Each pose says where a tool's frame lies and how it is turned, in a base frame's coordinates. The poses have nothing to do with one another.
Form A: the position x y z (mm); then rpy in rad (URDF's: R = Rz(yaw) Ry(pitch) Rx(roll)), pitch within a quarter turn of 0, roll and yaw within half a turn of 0.
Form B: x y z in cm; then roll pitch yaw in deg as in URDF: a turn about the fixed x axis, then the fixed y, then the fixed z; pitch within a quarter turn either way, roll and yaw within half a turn. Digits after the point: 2 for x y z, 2 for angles.
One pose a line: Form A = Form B
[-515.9 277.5 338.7 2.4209 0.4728 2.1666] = [-51.59 27.75 33.87 138.71 27.09 124.14]
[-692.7 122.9 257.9 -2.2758 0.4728 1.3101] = [-69.27 12.29 25.79 -130.39 27.09 75.06]
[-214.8 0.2 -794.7 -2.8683 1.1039 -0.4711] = [-21.48 0.02 -79.47 -164.34 63.25 -26.99]
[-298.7 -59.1 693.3 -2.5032 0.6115 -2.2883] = [-29.87 -5.91 69.33 -143.42 35.04 -131.11]
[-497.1 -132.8 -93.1 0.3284 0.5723 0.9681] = [-49.71 -13.28 -9.31 18.82 32.79 55.47]
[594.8 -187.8 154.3 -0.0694 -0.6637 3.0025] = [59.48 -18.78 15.43 -3.98 -38.03 172.03]
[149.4 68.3 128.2 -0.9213 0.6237 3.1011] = [14.94 6.83 12.82 -52.79 35.74 177.68]
